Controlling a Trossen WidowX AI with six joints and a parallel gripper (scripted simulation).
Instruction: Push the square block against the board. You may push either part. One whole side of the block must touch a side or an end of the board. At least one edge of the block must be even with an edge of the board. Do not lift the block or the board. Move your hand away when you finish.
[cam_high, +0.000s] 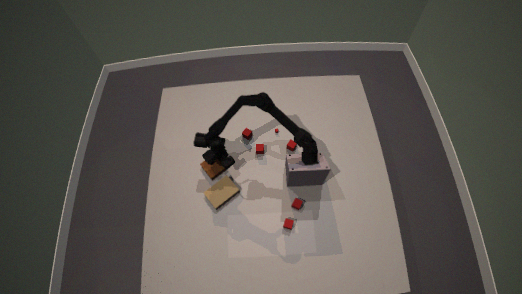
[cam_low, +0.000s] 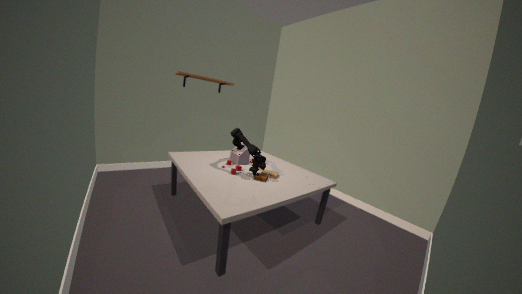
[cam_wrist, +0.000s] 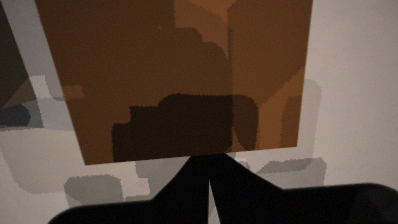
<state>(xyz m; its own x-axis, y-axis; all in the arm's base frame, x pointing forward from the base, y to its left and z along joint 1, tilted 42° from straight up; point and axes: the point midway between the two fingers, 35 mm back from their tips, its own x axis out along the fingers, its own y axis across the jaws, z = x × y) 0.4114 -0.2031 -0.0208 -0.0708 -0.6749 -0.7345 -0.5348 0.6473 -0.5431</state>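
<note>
Right now my gripper tip is 1 cm short of the flat tan wooden piece and 19 cm to the right of it. Also, from my gripper tip: brown square block (5 cm ahead, 4 cm to the left).
</note>
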